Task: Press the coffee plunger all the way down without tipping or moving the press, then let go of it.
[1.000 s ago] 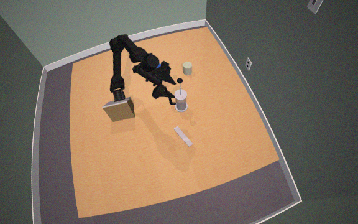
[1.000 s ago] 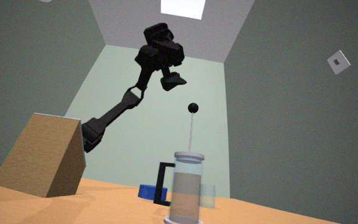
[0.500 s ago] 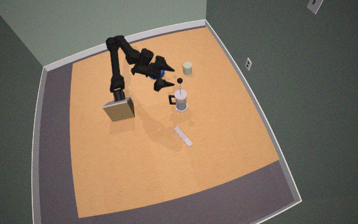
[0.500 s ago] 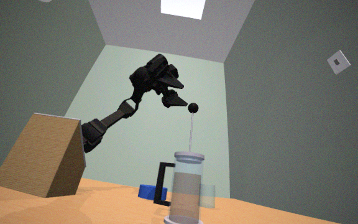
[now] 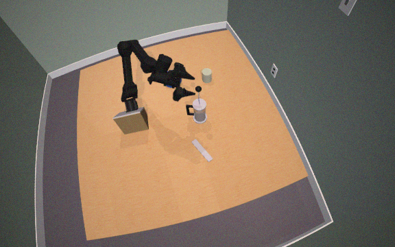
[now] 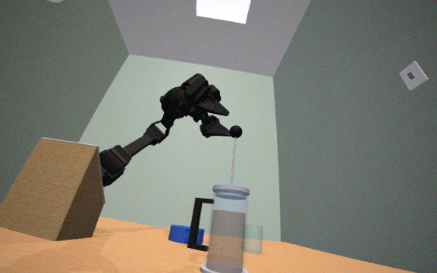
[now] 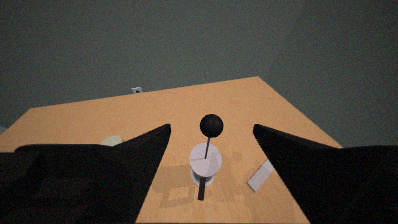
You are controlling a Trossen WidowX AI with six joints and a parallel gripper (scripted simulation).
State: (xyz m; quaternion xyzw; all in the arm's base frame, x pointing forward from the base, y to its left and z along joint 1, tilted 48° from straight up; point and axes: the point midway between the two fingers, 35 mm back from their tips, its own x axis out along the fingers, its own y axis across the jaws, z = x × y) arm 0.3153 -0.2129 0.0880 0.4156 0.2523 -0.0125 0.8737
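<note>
Right now the coffee press is 160 mm below my gripper tip.
</note>
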